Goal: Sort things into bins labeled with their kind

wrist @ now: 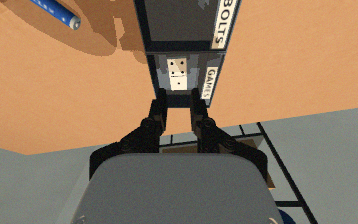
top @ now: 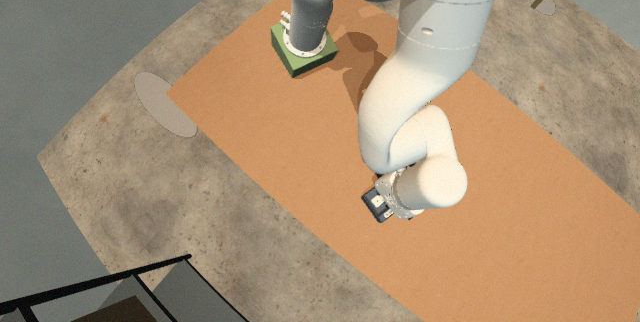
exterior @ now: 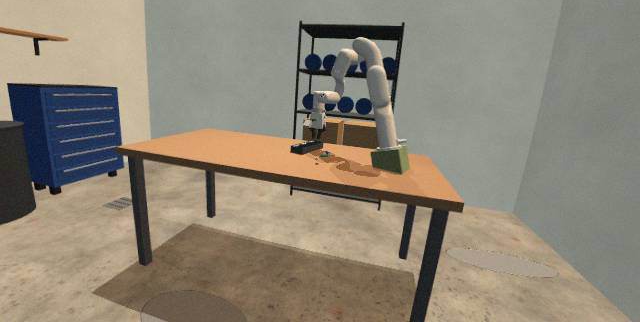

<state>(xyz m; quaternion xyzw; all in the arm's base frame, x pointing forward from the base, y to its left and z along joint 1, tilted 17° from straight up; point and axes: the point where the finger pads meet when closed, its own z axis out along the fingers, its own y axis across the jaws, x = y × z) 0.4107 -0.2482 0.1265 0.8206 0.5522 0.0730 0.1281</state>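
My hand is 360 mm to the right of the brass nut, 80 mm above it and 60 mm past it. The rest, counted from my hand: blue battery: 120 mm to the left, 90 mm behind, 70 mm below; dark three-part bin: 70 mm to the left, 60 mm below, 40 mm ahead; white domino: 70 mm below.
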